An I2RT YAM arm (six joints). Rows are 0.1 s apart.
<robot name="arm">
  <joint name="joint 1" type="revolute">
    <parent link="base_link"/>
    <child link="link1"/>
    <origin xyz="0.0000 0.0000 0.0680"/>
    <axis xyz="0 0 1"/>
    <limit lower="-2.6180" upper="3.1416"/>
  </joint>
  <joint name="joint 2" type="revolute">
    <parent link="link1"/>
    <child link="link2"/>
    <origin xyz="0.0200 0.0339 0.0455"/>
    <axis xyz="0 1 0"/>
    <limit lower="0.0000" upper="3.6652"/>
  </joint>
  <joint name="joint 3" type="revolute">
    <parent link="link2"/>
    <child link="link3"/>
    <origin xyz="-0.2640 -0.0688 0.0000"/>
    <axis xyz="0 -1 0"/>
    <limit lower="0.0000" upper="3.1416"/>
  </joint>
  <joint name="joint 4" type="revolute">
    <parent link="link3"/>
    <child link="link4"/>
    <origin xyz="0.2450 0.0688 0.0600"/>
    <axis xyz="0 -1 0"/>
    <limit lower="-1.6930" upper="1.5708"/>
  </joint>
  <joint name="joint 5" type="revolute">
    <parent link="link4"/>
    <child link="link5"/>
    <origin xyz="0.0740 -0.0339 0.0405"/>
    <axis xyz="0 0 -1"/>
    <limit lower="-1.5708" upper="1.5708"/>
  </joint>
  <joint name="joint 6" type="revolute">
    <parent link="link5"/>
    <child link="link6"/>
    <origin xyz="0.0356 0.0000 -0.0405"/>
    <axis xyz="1 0 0"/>
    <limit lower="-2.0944" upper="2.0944"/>
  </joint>
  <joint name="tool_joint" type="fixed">
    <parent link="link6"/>
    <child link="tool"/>
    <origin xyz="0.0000 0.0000 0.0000" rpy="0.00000 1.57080 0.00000"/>
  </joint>
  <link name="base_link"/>
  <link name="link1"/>
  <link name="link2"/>
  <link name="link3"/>
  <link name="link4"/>
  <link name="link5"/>
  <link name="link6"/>
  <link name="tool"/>
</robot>
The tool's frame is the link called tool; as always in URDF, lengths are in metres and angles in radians.
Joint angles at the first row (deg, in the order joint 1, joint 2, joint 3, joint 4, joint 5, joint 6):
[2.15, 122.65, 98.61, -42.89, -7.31, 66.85]
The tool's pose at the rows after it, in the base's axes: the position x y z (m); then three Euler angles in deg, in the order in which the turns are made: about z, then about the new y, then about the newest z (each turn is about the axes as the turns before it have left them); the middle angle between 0 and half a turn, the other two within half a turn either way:
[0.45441, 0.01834, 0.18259, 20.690, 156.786, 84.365]
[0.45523, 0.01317, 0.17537, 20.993, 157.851, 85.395]
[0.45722, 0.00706, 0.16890, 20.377, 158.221, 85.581]
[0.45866, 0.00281, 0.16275, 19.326, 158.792, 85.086]
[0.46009, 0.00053, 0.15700, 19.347, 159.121, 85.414]
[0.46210, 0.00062, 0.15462, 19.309, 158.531, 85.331]
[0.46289, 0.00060, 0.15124, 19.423, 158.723, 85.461]
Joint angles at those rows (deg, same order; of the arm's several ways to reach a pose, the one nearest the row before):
[1.74, 123.66, 98.61, -42.87, -7.36, 66.85]
[1.08, 124.57, 98.59, -43.07, -7.38, 66.85]
[0.32, 125.47, 98.59, -42.54, -7.31, 66.85]
[-0.19, 126.30, 98.59, -42.19, -6.94, 66.80]
[-0.47, 127.09, 98.59, -41.76, -6.94, 66.81]
[-0.47, 127.48, 98.59, -40.80, -7.11, 66.83]
[-0.47, 127.94, 98.59, -40.53, -7.09, 66.83]

